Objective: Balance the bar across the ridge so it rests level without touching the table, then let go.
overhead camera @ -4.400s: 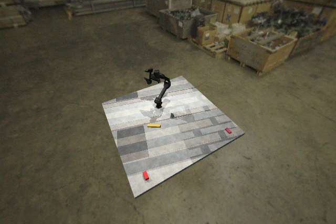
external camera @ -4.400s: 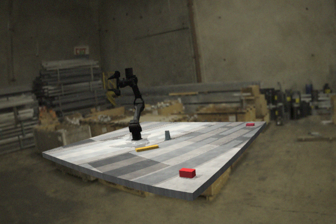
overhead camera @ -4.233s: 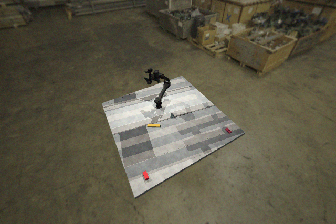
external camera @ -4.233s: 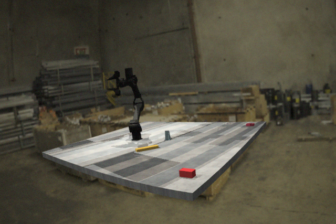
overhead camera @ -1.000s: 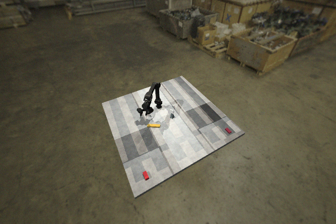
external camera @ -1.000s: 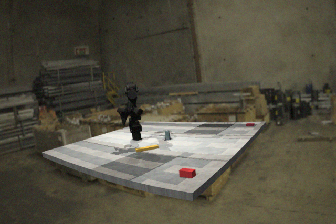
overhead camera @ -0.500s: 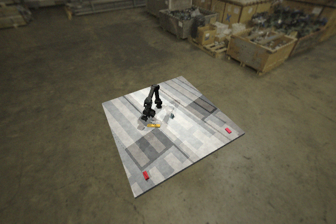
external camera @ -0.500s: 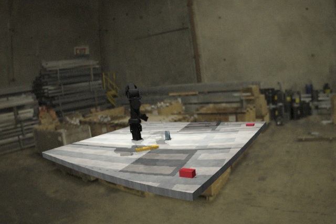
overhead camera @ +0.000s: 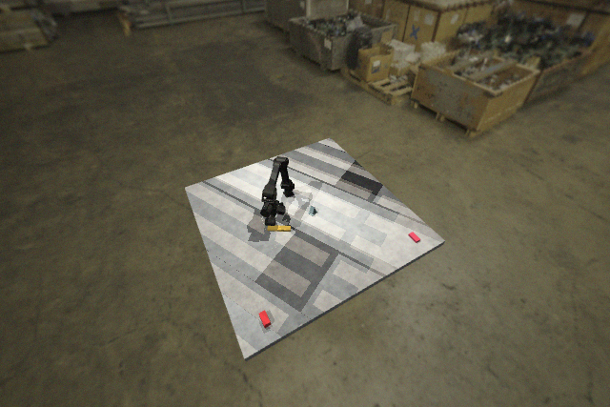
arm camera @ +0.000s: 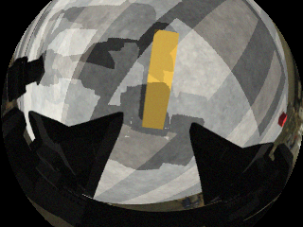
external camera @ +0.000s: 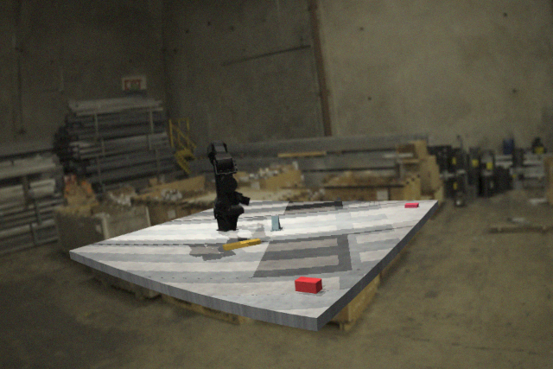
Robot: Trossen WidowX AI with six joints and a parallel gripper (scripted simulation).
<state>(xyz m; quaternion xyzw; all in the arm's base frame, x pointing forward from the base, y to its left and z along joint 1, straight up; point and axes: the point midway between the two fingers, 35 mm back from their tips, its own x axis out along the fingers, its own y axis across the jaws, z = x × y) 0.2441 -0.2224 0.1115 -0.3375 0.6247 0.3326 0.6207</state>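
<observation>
Right now my gripper tip is 7 cm above the bar, 3 cm to the right of it and 2 cm short of it. The rest, counted from my gripper tip: red block 50 cm ahead, 28 cm to the right, 6 cm below.
</observation>
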